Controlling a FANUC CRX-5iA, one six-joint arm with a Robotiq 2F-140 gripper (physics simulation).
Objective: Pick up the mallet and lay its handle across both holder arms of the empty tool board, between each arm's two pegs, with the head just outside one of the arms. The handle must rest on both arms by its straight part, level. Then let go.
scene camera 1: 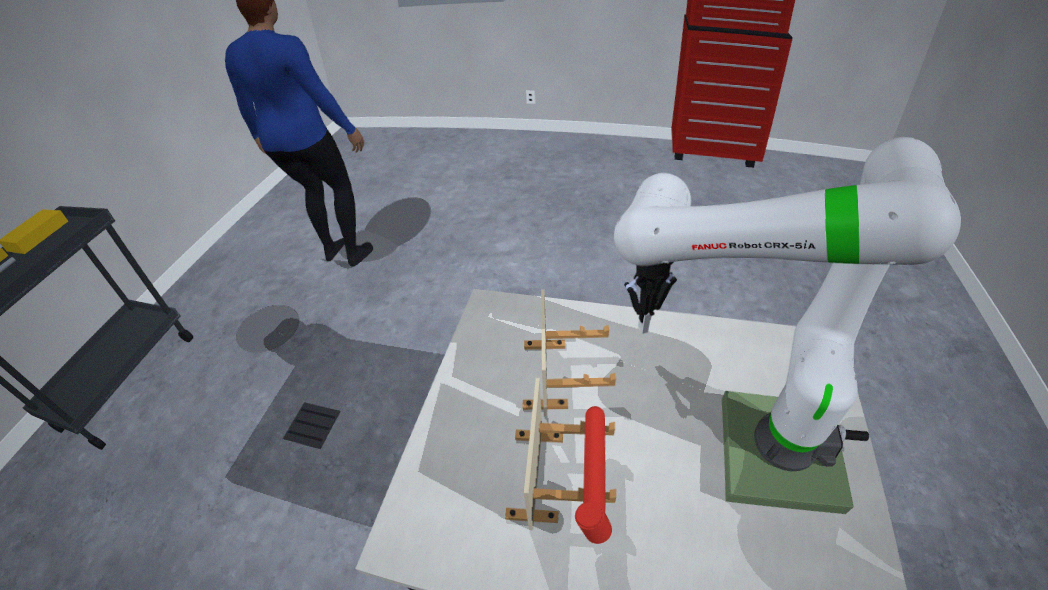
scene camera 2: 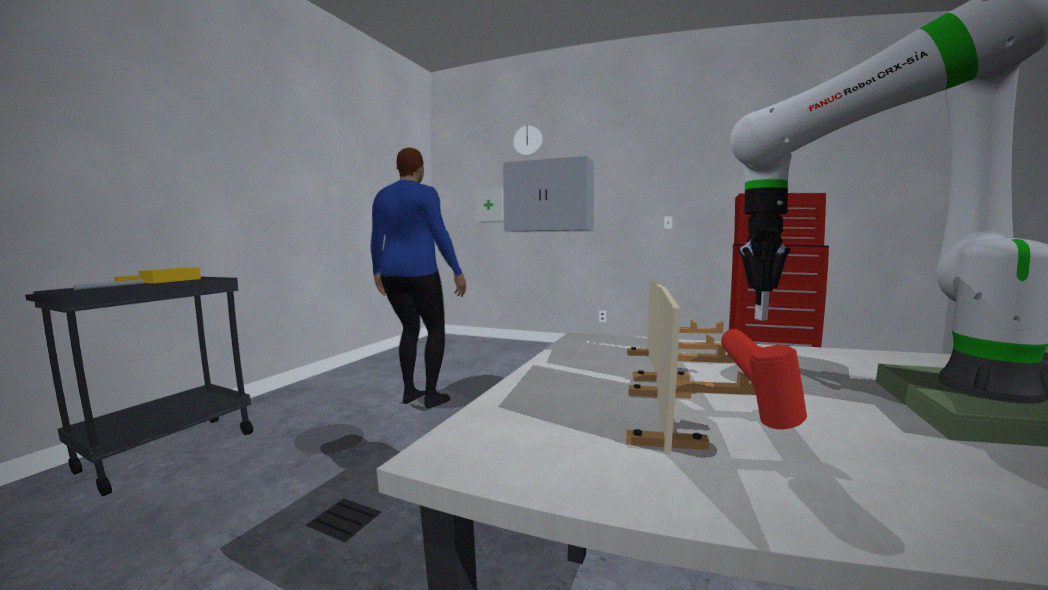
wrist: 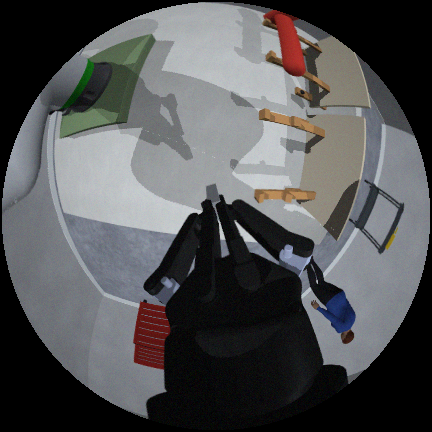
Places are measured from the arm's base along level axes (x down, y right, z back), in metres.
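Where they show: gripper, between the fingertips: (scene camera 1: 642, 329) (scene camera 2: 761, 319) (wrist: 212, 191); arm's base, origin of its link: (scene camera 1: 785, 441) (scene camera 2: 989, 388) (wrist: 89, 86).
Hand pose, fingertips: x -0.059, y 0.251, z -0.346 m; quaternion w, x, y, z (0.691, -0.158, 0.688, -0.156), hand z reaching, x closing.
Note:
Things, the pixels of their top centre, and the offset from my fingertips. "*": a spot on its surface instead.
- red mallet, centre of its top: (scene camera 2: 755, 327) (scene camera 1: 596, 455) dz -0.084, dx -0.055, dy -0.394 m
- head, a spot on its surface: (scene camera 2: 780, 388) * dz -0.077, dx -0.013, dy -0.537 m
The red mallet (scene camera 1: 595, 461) (scene camera 2: 751, 356) (wrist: 288, 42) lies across both holder arms of the near tool board (scene camera 1: 533, 454) (scene camera 2: 663, 366) (wrist: 342, 72). Its handle looks level and sits between each arm's pegs, as far as they show. The head (scene camera 1: 594, 521) (scene camera 2: 780, 388) is just outside the arm nearest scene camera 1. The far tool board (scene camera 1: 544, 322) (wrist: 332, 165) has two bare arms, the farther arm (scene camera 1: 579, 333) (wrist: 285, 195) and the nearer arm (scene camera 1: 583, 381) (wrist: 292, 121). My gripper (scene camera 1: 645, 323) (scene camera 2: 762, 307) (wrist: 212, 191) is shut and empty, above the table beside the farther arm, away from the mallet.
The boards stand on the white table (scene camera 1: 469, 557) (scene camera 2: 513, 505). The robot's green base plate (scene camera 1: 792, 491) (scene camera 2: 975, 425) (wrist: 112, 107) is at the right. A person in blue (scene camera 1: 282, 95) (scene camera 2: 407, 227) (wrist: 342, 310) stands on the floor beyond the table. A dark cart (scene camera 1: 84, 212) (scene camera 2: 139, 293) is at the left.

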